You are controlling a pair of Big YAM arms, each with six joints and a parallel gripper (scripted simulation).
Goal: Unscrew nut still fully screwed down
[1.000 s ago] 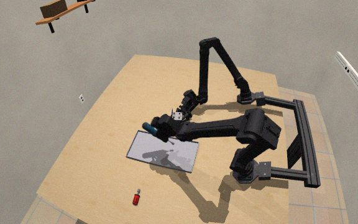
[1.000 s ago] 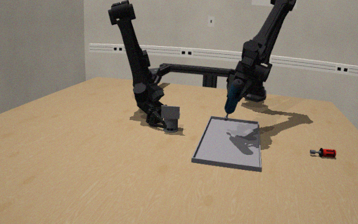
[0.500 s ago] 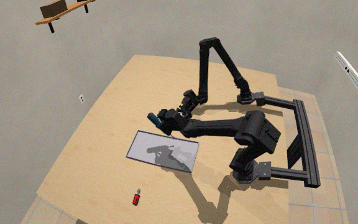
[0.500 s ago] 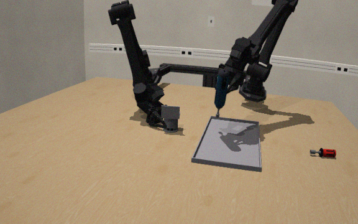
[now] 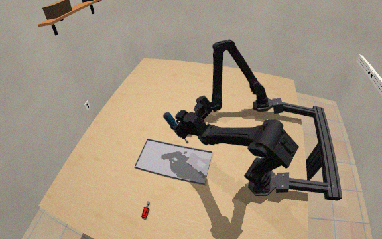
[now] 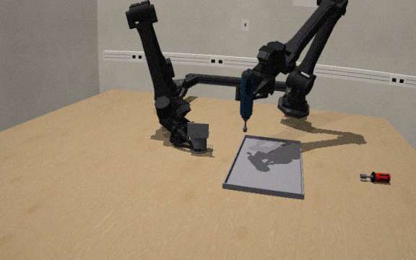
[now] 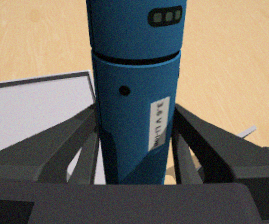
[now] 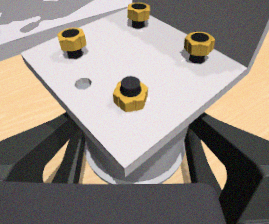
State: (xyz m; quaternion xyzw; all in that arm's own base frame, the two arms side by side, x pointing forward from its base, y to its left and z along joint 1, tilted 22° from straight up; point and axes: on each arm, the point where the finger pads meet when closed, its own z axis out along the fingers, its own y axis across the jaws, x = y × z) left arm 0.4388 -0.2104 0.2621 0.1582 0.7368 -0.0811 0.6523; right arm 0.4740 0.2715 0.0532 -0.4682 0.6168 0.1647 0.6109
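My right hand is 5 cm below the grey bracket. The rest, counted from my right hand: shallow grey tray: 25 cm to the left, 4 cm ahead, 2 cm below; then small red-handled screwdriver: 59 cm to the left, 9 cm ahead, 1 cm below.
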